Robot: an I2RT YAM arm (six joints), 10 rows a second.
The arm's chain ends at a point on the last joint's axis. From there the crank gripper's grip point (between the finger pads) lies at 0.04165 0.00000 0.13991 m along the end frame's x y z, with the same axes.
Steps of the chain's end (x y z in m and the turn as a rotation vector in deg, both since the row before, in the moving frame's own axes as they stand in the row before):
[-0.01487, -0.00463, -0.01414, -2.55, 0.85, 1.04]
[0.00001, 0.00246, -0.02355, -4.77, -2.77, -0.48]
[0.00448, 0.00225, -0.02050, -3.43, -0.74, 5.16]
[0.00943, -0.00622, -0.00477, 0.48, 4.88, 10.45]
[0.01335, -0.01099, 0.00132, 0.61, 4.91, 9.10]
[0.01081, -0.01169, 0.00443, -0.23, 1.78, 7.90]
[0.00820, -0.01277, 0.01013, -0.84, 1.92, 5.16]
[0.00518, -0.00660, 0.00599, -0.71, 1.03, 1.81]
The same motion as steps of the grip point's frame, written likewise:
[-0.01286, 0.00235, -0.01493, -2.55, 0.85, 1.04]
[-0.00674, 0.01385, -0.02217, -4.77, -2.77, -0.48]
[0.00213, 0.01429, -0.02034, -3.43, -0.74, 5.16]
[0.02053, 0.00126, -0.00877, 0.48, 4.88, 10.45]
[0.02472, -0.00492, -0.00271, 0.61, 4.91, 9.10]
[0.01469, -0.00511, 0.00306, -0.23, 1.78, 7.90]
[0.01260, -0.00678, 0.00862, -0.84, 1.92, 5.16]
[0.00764, -0.00352, 0.00520, -0.71, 1.03, 1.81]

